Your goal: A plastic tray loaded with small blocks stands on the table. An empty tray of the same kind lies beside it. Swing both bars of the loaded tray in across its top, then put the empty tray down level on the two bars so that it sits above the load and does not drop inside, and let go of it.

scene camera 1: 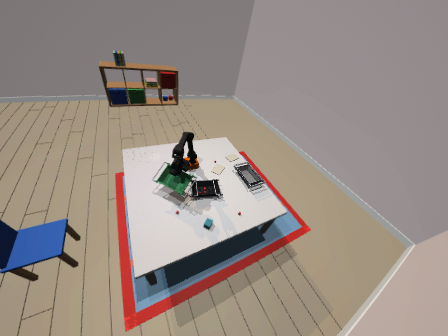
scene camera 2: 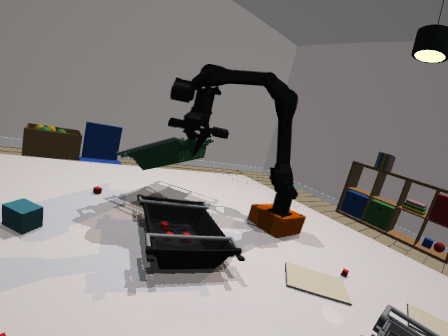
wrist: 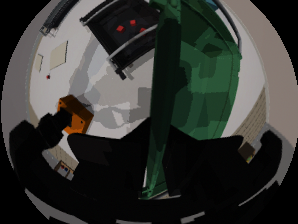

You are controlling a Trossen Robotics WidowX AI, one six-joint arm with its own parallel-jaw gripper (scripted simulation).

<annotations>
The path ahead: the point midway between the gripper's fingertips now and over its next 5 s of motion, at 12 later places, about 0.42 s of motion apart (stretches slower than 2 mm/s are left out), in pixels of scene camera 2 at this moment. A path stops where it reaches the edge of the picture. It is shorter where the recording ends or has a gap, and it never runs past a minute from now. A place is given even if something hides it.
My gripper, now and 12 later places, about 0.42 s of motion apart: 192,154; 191,157; 193,159; 197,164; 204,169; 211,173; 212,174; 210,181; 208,189; 207,192; 209,195; 209,197; 210,199
</annotations>
